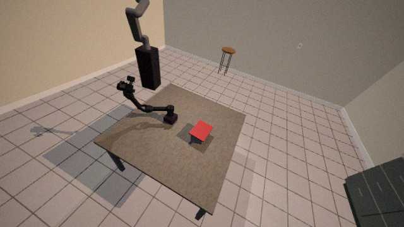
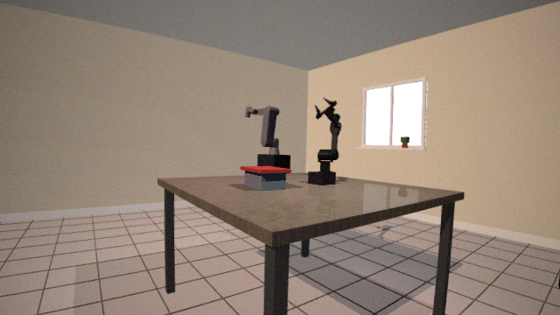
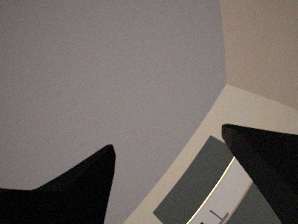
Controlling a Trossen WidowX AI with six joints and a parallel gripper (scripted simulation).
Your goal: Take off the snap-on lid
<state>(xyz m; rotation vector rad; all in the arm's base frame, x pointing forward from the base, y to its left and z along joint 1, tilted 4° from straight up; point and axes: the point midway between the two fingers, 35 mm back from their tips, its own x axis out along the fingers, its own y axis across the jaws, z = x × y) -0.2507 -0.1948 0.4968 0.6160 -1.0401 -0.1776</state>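
My gripper tip is 67 cm short of the red lid, 47 cm above it and 13 cm to the right of it. Also, from my gripper tip: grey-blue storage box 67 cm ahead, 52 cm below, 13 cm to the left.
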